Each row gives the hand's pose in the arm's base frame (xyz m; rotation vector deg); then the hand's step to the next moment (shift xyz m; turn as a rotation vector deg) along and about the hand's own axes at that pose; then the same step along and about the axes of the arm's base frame.
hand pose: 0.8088 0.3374 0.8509 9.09 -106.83 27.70
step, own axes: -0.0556 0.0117 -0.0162 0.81 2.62 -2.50
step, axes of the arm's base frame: 0.0294 0.0101 -0.0503 1.01 3.49 0.77
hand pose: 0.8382 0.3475 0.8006 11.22 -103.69 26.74
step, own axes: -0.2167 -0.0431 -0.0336 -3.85 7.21 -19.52
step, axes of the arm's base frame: 0.1082 -0.0481 -0.1895 15.72 14.14 -0.84
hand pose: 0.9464 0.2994 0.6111 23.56 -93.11 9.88
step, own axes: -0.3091 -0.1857 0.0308 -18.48 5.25 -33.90
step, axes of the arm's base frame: 0.0537 -0.1325 -0.3325 30.51 19.75 -14.05
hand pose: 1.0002 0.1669 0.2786 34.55 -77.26 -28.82
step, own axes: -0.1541 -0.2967 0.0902 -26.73 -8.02 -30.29
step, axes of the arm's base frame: -0.1110 -0.1317 -0.3004 25.75 14.79 -28.54
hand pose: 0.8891 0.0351 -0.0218 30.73 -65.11 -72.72
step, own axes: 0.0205 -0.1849 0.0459 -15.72 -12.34 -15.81
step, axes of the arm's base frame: -0.1280 -0.0586 -0.1299 9.85 7.09 -22.40
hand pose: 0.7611 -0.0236 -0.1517 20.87 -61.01 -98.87
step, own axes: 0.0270 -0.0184 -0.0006 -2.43 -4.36 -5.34
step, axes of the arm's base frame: -0.0222 -0.0225 -0.0085 1.99 -0.11 -7.03
